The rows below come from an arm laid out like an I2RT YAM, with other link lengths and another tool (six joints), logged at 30 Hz.
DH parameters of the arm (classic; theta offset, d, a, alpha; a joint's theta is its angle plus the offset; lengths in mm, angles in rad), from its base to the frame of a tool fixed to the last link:
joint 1: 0 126 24 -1.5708
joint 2: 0 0 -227.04 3.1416
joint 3: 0.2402 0 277.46 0
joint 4: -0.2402 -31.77 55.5 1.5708
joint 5: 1.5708 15.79 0 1.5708
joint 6: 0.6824 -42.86 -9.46 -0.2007
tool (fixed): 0 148.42 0 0
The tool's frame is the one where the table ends.
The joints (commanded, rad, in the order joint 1, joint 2, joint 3, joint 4, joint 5, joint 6), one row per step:
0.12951 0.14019 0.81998 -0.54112 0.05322 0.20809
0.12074 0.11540 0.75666 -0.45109 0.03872 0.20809
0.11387 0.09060 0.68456 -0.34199 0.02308 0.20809
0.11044 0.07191 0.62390 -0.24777 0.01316 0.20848
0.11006 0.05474 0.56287 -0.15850 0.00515 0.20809
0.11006 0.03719 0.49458 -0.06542 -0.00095 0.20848
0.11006 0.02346 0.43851 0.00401 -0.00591 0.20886
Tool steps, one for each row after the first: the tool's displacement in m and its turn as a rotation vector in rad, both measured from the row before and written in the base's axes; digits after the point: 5 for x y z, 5 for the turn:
0.00773 0.00132 -0.00396 0.00407 -0.05139 0.00554
0.00869 0.00168 -0.00433 0.00383 -0.06178 0.00839
0.00704 0.00131 -0.00394 0.00351 -0.05219 0.00622
0.00677 0.00151 -0.00550 0.00207 -0.04545 0.00708
0.00749 0.00146 -0.00793 0.00281 -0.04229 0.00583
0.00601 0.00118 -0.00810 0.00138 -0.02710 0.00471

